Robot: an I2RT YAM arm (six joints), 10 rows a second.
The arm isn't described. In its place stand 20 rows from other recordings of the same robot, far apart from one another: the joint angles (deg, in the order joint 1, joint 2, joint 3, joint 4, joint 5, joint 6), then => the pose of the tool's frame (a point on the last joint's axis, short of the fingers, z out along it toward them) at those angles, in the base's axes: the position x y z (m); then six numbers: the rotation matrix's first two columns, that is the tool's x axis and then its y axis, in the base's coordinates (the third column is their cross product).
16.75, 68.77, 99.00, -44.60, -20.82, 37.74 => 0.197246, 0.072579, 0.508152, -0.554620, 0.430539, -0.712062, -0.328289, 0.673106, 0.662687
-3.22, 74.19, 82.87, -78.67, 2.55, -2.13 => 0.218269, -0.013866, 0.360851, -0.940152, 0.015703, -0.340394, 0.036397, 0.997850, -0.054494
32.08, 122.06, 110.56, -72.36, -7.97, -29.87 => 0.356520, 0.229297, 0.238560, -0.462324, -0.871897, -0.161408, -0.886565, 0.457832, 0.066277
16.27, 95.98, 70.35, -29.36, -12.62, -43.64 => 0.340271, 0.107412, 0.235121, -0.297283, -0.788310, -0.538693, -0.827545, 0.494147, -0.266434
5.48, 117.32, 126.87, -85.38, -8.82, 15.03 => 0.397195, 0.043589, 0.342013, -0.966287, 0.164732, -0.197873, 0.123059, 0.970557, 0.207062
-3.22, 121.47, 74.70, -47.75, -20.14, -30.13 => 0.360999, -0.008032, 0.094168, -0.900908, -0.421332, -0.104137, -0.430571, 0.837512, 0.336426
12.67, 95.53, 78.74, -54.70, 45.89, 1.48 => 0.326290, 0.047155, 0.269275, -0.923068, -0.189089, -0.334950, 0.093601, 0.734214, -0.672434
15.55, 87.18, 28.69, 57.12, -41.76, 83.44 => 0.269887, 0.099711, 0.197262, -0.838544, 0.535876, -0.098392, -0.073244, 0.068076, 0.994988
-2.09, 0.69, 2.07, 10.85, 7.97, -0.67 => 0.106026, -0.008808, 0.205708, 0.209675, -0.019240, -0.977582, 0.173998, 0.984582, 0.017942
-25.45, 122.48, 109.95, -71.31, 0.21, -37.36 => 0.384345, -0.183056, 0.232657, -0.974543, -0.208241, -0.083079, -0.202931, 0.976828, -0.068012
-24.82, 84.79, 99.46, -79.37, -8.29, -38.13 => 0.242245, -0.106380, 0.397750, -0.867418, -0.272006, -0.416651, -0.223909, 0.961164, -0.161333
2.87, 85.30, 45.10, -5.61, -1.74, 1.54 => 0.300178, 0.016131, 0.185730, -0.717787, -0.009089, -0.696203, -0.051914, 0.997830, 0.040497
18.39, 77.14, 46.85, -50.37, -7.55, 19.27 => 0.208043, 0.074096, 0.191274, -0.993782, 0.014371, -0.110413, -0.005313, 0.984386, 0.175946
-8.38, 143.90, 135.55, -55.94, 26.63, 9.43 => 0.522345, -0.093076, 0.197487, -0.826472, 0.269791, -0.494122, 0.464336, 0.822955, -0.327318
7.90, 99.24, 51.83, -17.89, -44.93, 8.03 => 0.307386, 0.068037, 0.144181, -0.945489, -0.031352, -0.324140, -0.260095, 0.671654, 0.693708
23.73, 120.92, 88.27, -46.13, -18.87, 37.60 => 0.375520, 0.177654, 0.152695, -0.978933, 0.200342, 0.039402, 0.200537, 0.907103, 0.370066
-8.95, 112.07, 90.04, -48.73, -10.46, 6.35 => 0.400811, -0.056581, 0.218959, -0.916545, 0.254451, -0.308546, 0.196467, 0.958453, 0.206803
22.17, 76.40, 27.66, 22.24, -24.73, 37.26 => 0.234935, 0.111814, 0.178049, -0.746293, 0.289709, -0.599263, -0.298567, 0.658956, 0.690388
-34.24, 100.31, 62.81, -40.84, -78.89, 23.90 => 0.279639, -0.148072, 0.192503, -0.762701, 0.613545, 0.204571, 0.277251, 0.024402, 0.960488
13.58, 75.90, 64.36, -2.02, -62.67, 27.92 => 0.279872, 0.100141, 0.358140, -0.644929, 0.065372, -0.761441, -0.730295, 0.240935, 0.639233
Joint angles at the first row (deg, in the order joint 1, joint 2, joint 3, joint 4, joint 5, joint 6):
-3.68 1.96 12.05 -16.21 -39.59 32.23
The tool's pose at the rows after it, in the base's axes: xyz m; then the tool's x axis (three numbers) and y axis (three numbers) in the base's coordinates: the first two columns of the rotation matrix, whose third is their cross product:
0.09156, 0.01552, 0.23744, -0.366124, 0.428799, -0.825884, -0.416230, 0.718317, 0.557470
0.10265, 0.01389, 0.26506, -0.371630, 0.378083, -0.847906, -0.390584, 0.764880, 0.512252
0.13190, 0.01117, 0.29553, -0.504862, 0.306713, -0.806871, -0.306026, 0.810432, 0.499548
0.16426, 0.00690, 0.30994, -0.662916, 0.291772, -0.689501, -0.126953, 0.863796, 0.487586
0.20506, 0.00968, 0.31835, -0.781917, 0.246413, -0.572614, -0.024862, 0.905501, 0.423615
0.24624, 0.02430, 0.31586, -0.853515, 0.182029, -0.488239, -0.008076, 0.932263, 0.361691
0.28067, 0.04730, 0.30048, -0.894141, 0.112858, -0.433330, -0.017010, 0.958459, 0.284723
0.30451, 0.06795, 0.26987, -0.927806, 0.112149, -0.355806, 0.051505, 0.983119, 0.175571
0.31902, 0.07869, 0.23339, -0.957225, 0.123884, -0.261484, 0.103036, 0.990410, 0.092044
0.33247, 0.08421, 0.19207, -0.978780, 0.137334, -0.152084, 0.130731, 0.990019, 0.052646
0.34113, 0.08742, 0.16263, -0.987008, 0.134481, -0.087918, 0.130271, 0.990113, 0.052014
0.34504, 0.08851, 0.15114, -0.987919, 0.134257, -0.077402, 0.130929, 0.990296, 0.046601
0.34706, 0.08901, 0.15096, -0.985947, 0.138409, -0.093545, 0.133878, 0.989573, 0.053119
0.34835, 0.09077, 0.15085, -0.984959, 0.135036, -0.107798, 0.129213, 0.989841, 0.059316
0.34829, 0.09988, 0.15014, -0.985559, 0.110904, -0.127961, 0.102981, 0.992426, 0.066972
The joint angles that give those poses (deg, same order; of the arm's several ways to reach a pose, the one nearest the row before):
-3.68 7.03 17.23 -16.27 -36.88 30.37
-3.68 16.12 24.60 -18.08 -35.07 25.58
-3.66 31.99 37.04 -27.22 -33.34 19.14
-3.20 46.02 48.36 -39.22 -26.83 16.56
-0.82 60.05 59.27 -47.86 -20.75 14.57
3.31 71.83 67.44 -51.48 -16.38 13.93
8.16 81.25 72.27 -51.70 -11.29 14.09
12.16 89.32 74.00 -51.57 -3.64 17.80
13.89 96.25 74.00 -51.66 0.32 20.49
14.26 103.79 74.00 -50.96 0.47 21.98
14.28 109.01 74.00 -49.19 -0.89 21.96
14.31 111.02 74.00 -47.86 -0.82 21.98
14.31 111.09 74.00 -46.79 -0.80 22.20
14.52 111.11 73.95 -45.82 -0.82 22.20
15.92 111.20 73.82 -44.36 -0.80 22.15

